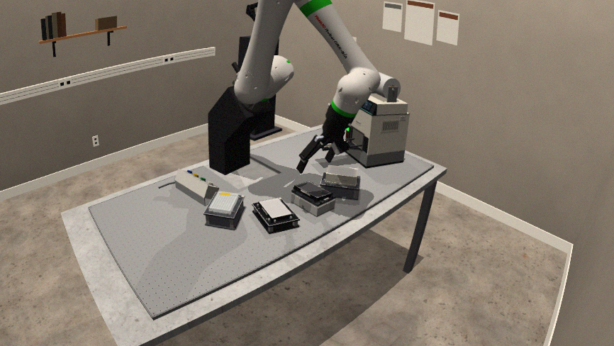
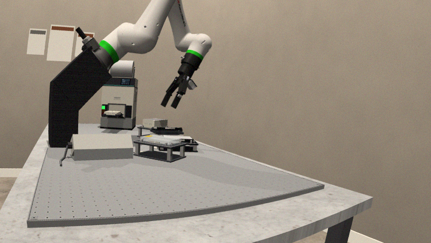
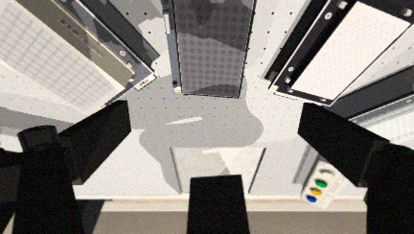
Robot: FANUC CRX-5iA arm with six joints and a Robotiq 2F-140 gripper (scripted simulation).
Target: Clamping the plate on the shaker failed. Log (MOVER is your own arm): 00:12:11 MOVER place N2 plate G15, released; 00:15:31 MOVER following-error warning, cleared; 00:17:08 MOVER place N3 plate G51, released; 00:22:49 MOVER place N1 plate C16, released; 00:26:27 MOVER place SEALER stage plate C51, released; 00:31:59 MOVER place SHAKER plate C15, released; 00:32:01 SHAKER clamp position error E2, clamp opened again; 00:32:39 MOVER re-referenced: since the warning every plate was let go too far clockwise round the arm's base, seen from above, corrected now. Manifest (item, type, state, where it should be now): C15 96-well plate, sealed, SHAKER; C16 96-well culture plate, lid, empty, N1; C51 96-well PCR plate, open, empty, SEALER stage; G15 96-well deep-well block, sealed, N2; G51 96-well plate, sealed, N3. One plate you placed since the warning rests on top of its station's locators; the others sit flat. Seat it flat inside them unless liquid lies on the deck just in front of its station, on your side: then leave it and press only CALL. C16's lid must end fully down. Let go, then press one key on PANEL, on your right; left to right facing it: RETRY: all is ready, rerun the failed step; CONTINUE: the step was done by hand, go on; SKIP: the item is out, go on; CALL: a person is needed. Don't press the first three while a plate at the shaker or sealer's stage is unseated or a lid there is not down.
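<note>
My hand is 120 mm above the dark sealed plate. Also, from my hand: grey retry key (330 mm behind, 240 mm to the right, 120 mm below); then lidded culture plate (180 mm behind, 300 mm to the right, 110 mm below).
</note>
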